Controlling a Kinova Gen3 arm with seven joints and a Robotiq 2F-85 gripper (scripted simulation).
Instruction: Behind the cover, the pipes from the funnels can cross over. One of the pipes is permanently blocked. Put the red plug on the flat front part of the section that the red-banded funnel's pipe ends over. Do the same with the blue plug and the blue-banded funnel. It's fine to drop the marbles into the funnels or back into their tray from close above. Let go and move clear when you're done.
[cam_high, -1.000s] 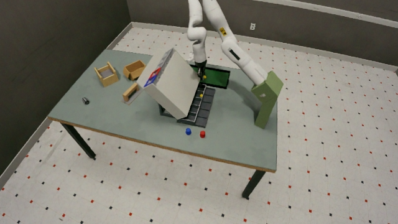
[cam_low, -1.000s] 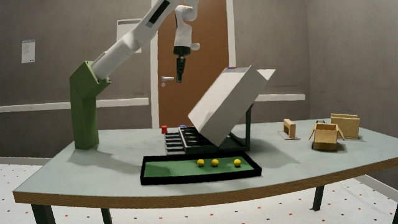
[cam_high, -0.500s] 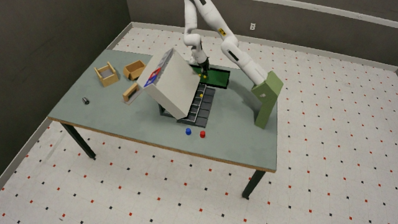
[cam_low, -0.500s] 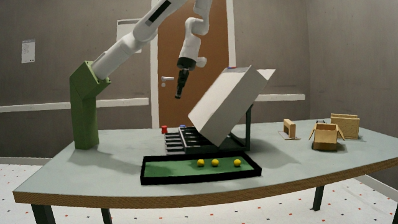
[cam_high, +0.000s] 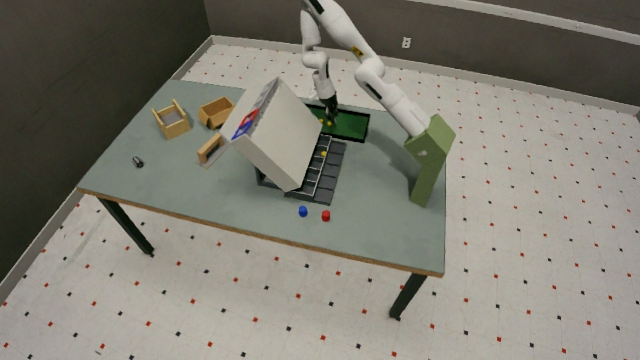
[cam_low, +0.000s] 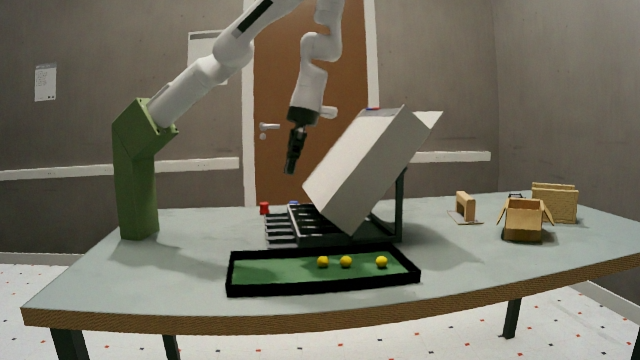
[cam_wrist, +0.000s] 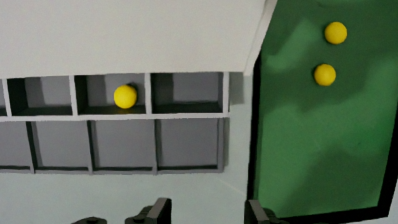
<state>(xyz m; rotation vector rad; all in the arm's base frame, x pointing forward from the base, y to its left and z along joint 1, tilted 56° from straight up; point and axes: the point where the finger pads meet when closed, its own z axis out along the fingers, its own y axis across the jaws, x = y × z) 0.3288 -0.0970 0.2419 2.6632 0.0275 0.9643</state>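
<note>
The green marble tray lies 4 cm ahead of my hand, 17 cm to the right of it and 20 cm below it. Round my hand: cardboard box 64 cm ahead, 5 cm to the right, 16 cm below; white cover 16 cm ahead, 16 cm to the left, 1 cm above; wooden crate 87 cm ahead, 7 cm to the left, 15 cm below.
</note>
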